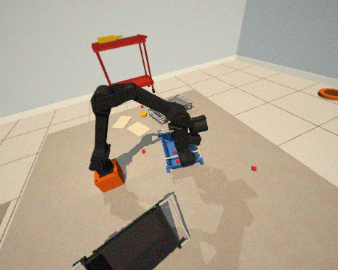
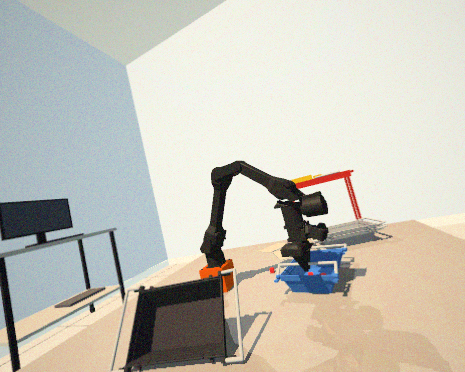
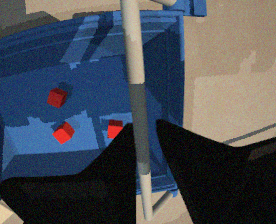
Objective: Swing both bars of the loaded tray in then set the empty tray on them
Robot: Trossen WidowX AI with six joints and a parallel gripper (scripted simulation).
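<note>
Right now my gripper tip is 30 cm past the dark tray, 25 cm to the left of it and 1 cm below it.
</note>
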